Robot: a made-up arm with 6 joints. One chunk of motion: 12 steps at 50 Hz.
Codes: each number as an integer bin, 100 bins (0 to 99) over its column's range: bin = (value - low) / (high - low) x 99, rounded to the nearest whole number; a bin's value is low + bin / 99 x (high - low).
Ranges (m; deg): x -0.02..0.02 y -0.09..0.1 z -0.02..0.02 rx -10..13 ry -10..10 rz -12..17
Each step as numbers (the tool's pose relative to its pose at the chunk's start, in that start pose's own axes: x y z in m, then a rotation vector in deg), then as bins.
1 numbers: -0.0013 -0.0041 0.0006 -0.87 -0.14 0.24
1 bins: 46 45 51 39 49 42
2 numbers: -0.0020 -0.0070 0.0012 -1.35 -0.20 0.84
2 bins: 45 43 52 37 49 44
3 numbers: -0.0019 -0.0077 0.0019 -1.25 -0.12 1.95
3 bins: 45 43 54 38 49 48
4 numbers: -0.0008 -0.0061 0.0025 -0.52 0.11 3.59
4 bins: 48 44 56 41 50 53
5 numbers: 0.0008 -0.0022 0.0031 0.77 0.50 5.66
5 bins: 51 46 57 46 52 60
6 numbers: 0.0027 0.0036 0.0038 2.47 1.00 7.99
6 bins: 56 49 59 54 54 68
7 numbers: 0.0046 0.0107 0.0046 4.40 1.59 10.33
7 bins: 61 52 61 62 57 76
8 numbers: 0.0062 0.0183 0.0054 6.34 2.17 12.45
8 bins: 65 56 63 70 60 83
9 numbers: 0.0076 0.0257 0.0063 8.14 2.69 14.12
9 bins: 68 60 65 78 63 89
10 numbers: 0.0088 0.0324 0.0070 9.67 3.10 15.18
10 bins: 71 64 67 85 65 93
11 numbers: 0.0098 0.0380 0.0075 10.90 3.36 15.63
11 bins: 74 67 68 90 66 94
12 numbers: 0.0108 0.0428 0.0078 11.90 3.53 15.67
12 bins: 76 69 69 94 67 94
